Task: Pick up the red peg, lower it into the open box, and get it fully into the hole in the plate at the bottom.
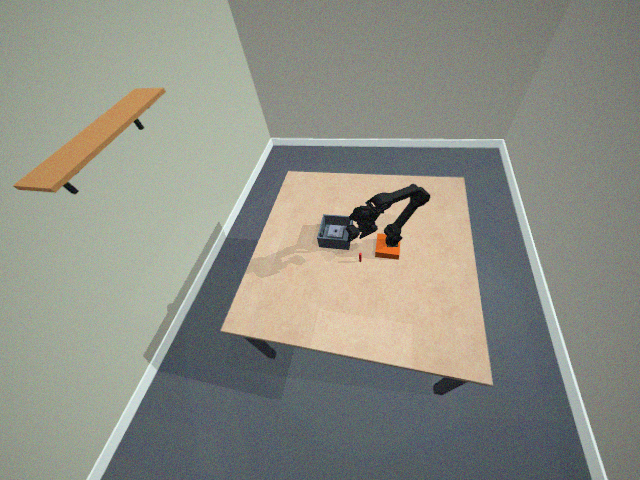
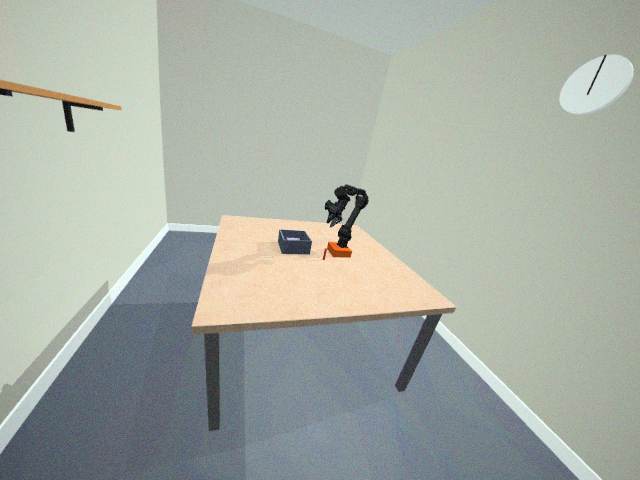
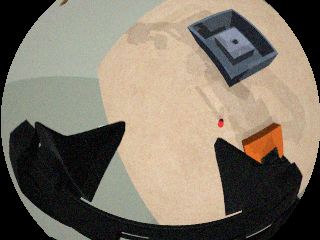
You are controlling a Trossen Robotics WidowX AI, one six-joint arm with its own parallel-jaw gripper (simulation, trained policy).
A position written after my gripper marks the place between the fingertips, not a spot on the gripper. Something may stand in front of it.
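Observation:
Grey plate [image 3: 234, 45], visible. My gripper [image 3: 172, 134], likewise.

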